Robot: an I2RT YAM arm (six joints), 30 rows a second.
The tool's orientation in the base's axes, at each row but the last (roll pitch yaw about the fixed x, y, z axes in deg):
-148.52 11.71 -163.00
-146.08 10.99 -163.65
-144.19 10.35 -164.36
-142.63 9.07 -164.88
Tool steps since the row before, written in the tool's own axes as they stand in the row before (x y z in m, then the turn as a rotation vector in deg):
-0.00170 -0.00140 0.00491 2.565 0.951 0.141
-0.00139 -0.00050 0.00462 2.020 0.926 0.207
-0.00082 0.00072 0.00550 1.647 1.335 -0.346
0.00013 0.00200 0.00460 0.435 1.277 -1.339
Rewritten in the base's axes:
0.00336 -0.00290 -0.00304 -2.498 0.007 -1.125
0.00280 -0.00230 -0.00322 -1.961 0.105 -1.061
0.00233 -0.00208 -0.00465 -1.820 0.825 -0.788
0.00093 -0.00099 -0.00483 -0.935 1.640 0.217

